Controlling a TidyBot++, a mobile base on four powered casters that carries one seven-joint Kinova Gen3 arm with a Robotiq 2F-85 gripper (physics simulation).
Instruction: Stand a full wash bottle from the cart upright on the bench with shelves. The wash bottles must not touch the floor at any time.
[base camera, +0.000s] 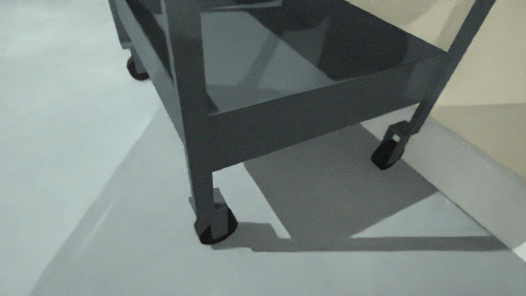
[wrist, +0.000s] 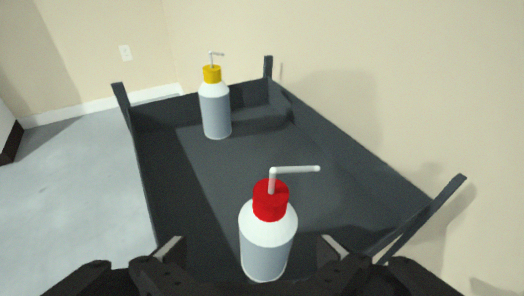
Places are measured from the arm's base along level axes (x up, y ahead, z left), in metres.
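Pixels of known places: gripper, fingertip midpoint: (wrist: 252, 251).
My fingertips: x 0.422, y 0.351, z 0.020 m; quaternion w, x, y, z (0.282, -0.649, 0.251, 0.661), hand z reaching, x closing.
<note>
For each thing: its middle in the pictures, then the offset to it from my fingertips. "spot": a spot on its surface instead. Level surfaces: height alone.
- wash bottle with a red cap, body centre: (wrist: 275, 222) dx -0.068, dy +0.063, dz -0.023 m
- cart's top tray, surface height: dx -0.155 m
- second wash bottle with a yellow cap, body centre: (wrist: 216, 93) dx -0.068, dy +0.340, dz +0.086 m
- cart, surface spot: (base camera: 320, 112) spot: dx -0.651, dy +0.011, dz -0.076 m
A wash bottle with a red cap (wrist: 265, 250) and a bent white spout stands upright on the cart's top tray (wrist: 250, 167) in the wrist view, at its near end. A second wash bottle with a yellow cap (wrist: 216, 112) stands upright towards the tray's far end. Both bodies look bluish-grey below white shoulders. My gripper (wrist: 252, 251) is open, and the red-capped bottle shows between its spread fingertips; whether it is within their reach is hard to tell. The cart (base camera: 320, 112) shows in part in the base view, with its lower shelf and wheels. The bench with shelves does not show.
The tray has raised walls and corner posts (wrist: 407, 230) that stick up. A beige wall (wrist: 425, 75) (base camera: 490, 75) runs along the cart's right side. Part of a white cabinet (wrist: 5, 117) with a dark base stands at the far left. Cart wheels (base camera: 216, 226) stand on the floor.
</note>
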